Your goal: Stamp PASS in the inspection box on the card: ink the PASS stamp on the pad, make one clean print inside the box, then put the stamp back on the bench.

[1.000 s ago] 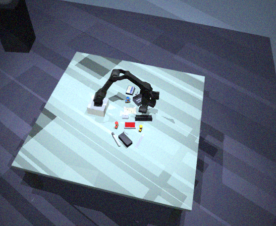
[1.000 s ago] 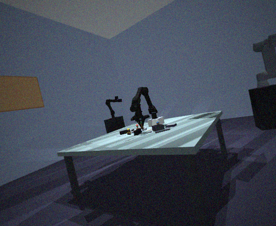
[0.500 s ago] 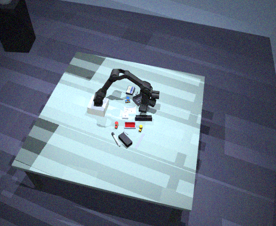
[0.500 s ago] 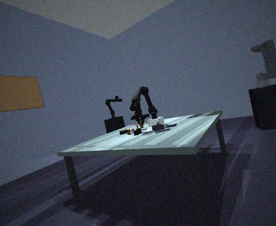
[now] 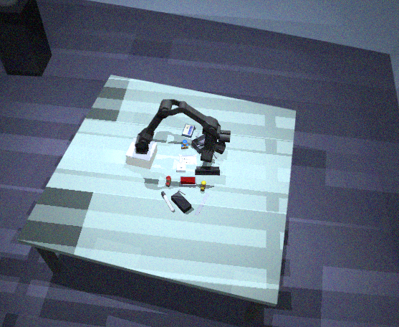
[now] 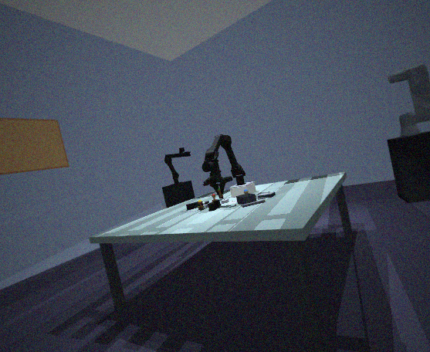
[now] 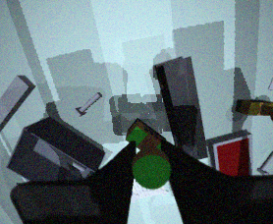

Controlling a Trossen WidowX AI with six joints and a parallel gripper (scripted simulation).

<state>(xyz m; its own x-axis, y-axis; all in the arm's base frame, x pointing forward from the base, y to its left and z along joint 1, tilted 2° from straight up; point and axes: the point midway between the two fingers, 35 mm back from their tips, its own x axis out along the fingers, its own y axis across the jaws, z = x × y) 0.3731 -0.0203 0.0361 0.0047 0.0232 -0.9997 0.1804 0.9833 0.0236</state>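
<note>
The red ink pad is 10 cm behind my gripper tip, 13 cm to the right of it and 7 cm below it. The rest, counted from my gripper tip: green-knobbed stamp right at my gripper tip; then card 11 cm behind, 3 cm to the left, 8 cm below; then long black block 5 cm to the right, 6 cm below.
</note>
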